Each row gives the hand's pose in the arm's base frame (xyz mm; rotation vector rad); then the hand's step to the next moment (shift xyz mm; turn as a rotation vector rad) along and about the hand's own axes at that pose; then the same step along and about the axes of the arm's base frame.
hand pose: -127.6 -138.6 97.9 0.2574 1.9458 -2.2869
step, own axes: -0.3 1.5 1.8 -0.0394 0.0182 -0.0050
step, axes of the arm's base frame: 0.5 -2.0 -1.1 0.0425 0.0015 -0.0100
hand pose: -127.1 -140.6 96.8 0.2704 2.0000 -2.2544
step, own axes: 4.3 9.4 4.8 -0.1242 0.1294 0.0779
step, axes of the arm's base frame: -2.6 -5.8 -9.5 0.1434 -0.0970 -0.0909
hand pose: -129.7 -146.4 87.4 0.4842 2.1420 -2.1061
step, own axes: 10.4 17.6 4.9 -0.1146 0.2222 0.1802
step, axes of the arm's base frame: -5.4 -3.3 -20.0 0.1460 -0.1972 -0.1865
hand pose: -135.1 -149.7 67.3 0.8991 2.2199 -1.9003
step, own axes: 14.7 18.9 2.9 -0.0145 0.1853 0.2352
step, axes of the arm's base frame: -3.9 3.9 -23.5 0.0292 -0.2128 -0.2092
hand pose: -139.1 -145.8 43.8 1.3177 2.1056 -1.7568
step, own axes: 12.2 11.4 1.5 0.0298 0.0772 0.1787
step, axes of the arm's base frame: -0.8 4.9 -16.0 -0.0448 -0.1371 -0.1341
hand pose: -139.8 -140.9 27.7 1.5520 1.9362 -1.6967
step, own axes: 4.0 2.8 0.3 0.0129 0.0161 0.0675
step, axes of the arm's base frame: 0.1 1.6 -4.6 -0.0273 -0.0487 -0.0432
